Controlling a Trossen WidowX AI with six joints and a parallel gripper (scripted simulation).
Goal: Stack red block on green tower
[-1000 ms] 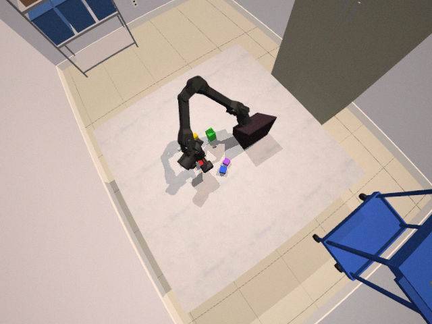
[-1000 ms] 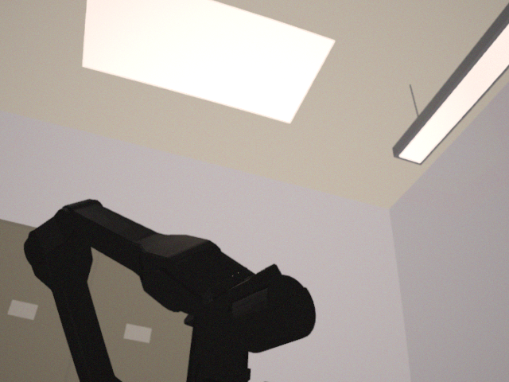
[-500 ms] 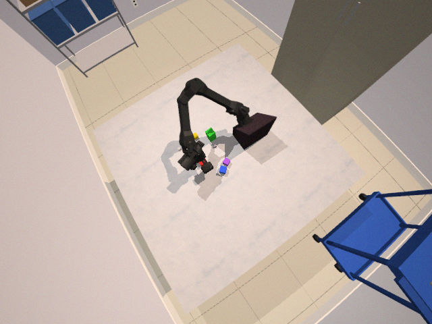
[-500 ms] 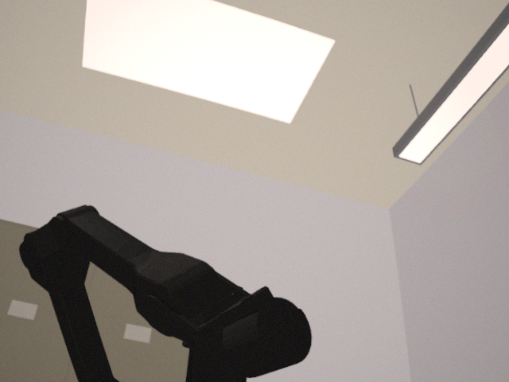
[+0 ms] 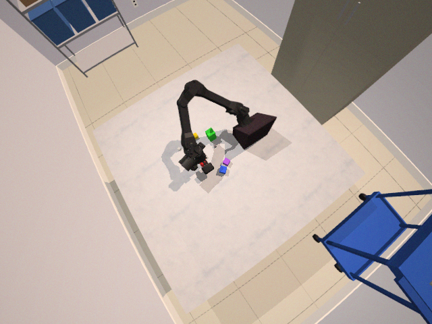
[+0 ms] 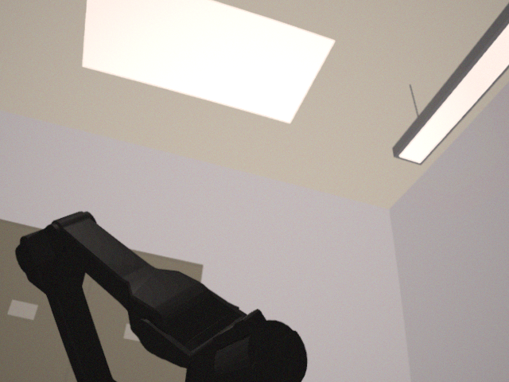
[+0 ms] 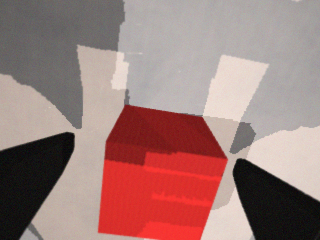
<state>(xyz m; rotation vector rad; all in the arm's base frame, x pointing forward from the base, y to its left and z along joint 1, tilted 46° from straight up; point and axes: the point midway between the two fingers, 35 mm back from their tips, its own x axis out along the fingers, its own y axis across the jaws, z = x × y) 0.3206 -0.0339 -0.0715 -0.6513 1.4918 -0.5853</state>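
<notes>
My gripper tip is 1 cm below the red block. Round my gripper tip: blue block 11 cm to the left, 8 cm behind, 1 cm above; then yellow block 17 cm to the right, 5 cm behind; then purple block 12 cm behind, 8 cm to the left, 1 cm above.
</notes>
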